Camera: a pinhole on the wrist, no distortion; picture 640 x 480 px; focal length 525.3 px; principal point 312.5 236.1 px. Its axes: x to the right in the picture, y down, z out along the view. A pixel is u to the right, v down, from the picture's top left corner.
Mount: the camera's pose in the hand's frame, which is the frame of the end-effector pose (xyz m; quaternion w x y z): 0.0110 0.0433 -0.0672 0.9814 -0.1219 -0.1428 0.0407
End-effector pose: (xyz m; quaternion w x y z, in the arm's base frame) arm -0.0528 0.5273 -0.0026 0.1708 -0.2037 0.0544 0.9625
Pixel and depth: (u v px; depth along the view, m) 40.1 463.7 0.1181
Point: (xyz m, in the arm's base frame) -0.0250 0.3984 0.0479
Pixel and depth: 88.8 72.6 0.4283
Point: 0.0745 0.5043 0.3998
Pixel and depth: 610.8 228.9 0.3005
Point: -0.2691 0.4801 0.2023
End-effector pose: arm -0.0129 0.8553 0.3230 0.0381 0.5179 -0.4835 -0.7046
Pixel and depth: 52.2 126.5 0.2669
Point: -0.0629 1.0444 0.4795
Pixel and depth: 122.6 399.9 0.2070
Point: -0.0886 0.9044 0.5122
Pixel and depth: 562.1 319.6 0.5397
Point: -0.5513 0.9644 0.4555
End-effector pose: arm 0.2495 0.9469 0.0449 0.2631 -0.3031 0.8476 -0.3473
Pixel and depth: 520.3 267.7 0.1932
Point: 0.2808 0.9336 -0.1226
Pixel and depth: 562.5 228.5 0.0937
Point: 0.2301 0.9539 -0.0326
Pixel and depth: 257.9 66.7 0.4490
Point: 0.6016 0.8961 -0.1501
